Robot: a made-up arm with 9 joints.
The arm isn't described. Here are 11 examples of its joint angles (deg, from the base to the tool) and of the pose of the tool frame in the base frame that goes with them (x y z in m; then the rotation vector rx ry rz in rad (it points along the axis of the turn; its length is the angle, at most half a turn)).
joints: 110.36 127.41 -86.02 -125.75 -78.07 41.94 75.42 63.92 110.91
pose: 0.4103 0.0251 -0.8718 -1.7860 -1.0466 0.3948
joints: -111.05 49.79 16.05 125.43 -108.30 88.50 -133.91 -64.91 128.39
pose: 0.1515 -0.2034 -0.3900 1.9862 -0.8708 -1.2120
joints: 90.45 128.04 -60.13 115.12 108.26 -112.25 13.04 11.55 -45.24
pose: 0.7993 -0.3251 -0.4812 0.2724 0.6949 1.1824
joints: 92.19 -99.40 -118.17 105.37 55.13 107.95 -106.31 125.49 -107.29
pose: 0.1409 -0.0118 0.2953 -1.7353 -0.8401 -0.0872
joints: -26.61 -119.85 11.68 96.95 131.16 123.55 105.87 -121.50 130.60
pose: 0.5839 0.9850 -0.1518 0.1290 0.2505 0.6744
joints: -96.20 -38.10 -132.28 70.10 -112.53 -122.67 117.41 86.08 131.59
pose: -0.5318 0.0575 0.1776 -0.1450 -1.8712 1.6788
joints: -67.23 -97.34 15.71 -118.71 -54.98 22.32 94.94 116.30 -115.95
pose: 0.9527 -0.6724 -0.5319 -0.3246 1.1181 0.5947
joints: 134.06 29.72 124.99 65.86 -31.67 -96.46 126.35 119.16 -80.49
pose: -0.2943 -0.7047 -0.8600 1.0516 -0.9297 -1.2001
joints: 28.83 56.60 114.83 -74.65 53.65 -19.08 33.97 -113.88 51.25
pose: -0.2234 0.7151 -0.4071 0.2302 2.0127 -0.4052
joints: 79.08 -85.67 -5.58 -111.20 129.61 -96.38 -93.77 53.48 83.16
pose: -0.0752 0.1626 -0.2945 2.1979 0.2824 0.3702
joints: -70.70 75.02 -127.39 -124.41 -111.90 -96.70 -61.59 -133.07 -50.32
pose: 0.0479 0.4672 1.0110 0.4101 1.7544 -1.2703
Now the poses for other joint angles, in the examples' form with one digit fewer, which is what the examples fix.
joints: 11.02 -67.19 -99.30 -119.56 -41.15 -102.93 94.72 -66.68 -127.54
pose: -0.509 1.414 0.113 2.547 0.446 -1.692
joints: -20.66 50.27 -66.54 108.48 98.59 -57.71 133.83 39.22 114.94
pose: 0.248 0.762 0.600 1.243 1.526 1.616
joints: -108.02 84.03 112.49 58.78 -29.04 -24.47 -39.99 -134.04 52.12
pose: -0.163 0.631 0.242 0.082 0.231 0.734
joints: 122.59 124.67 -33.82 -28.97 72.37 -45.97 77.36 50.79 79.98
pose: 0.023 -0.535 -0.597 2.167 -0.133 1.860
